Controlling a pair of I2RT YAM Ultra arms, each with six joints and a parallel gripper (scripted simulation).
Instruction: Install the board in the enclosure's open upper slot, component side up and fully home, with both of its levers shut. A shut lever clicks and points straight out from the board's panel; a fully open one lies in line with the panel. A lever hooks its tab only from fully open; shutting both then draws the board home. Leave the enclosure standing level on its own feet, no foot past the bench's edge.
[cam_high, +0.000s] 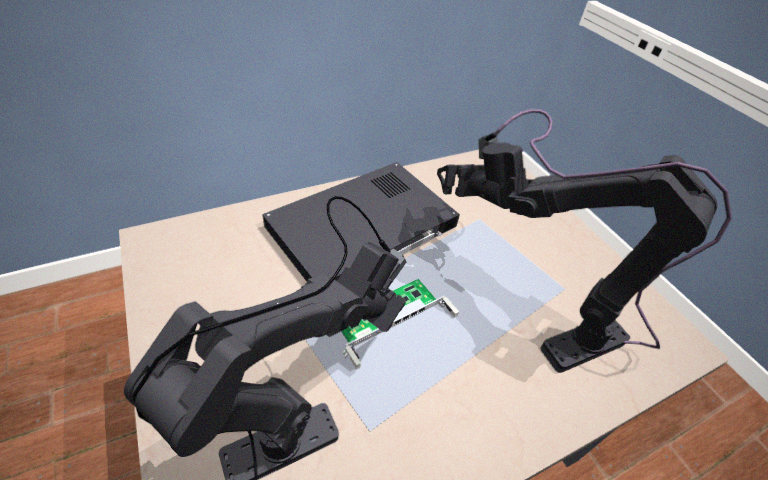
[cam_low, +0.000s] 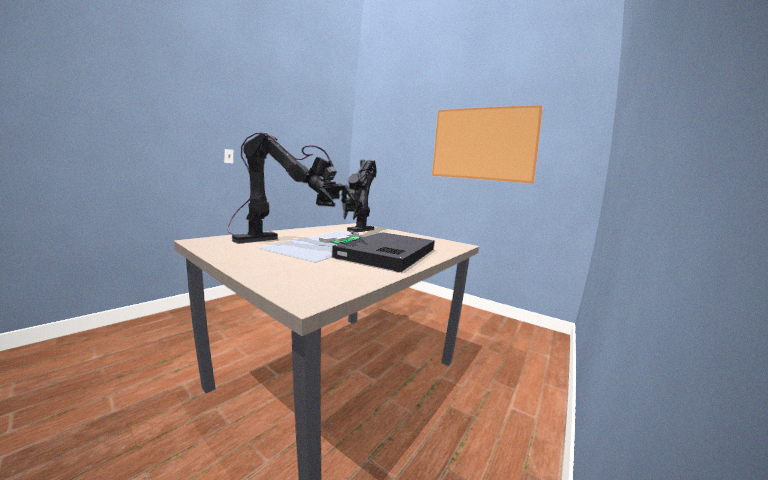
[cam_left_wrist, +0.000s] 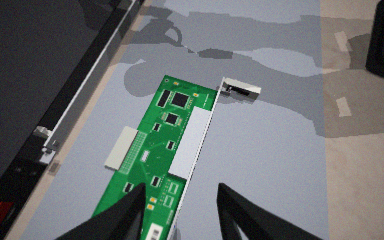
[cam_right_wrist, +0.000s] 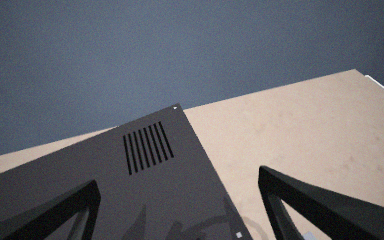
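The mat lies 14 cm to the right of my left hand, 12 cm below it and 4 cm ahead of it. From my left hand the other things lie so: black enclosure 30 cm ahead, 8 cm below, 6 cm to the right.
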